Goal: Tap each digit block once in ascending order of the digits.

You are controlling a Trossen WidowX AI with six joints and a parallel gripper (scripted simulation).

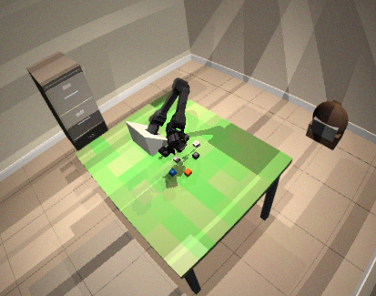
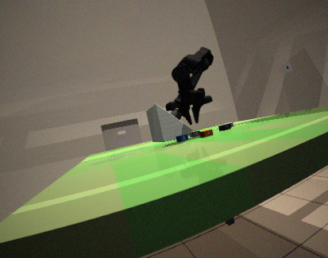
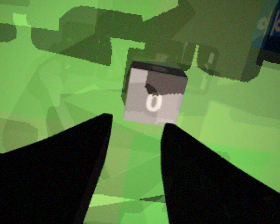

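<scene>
Now: the grey block 4 cm below my gripper tip and 1 cm to the right of it. Also, from my gripper tip: orange block: 12 cm ahead, 4 cm below, 3 cm to the right; then blue block: 9 cm to the right, 6 cm ahead, 4 cm below; then black block: 8 cm to the left, 7 cm ahead, 4 cm below.
</scene>
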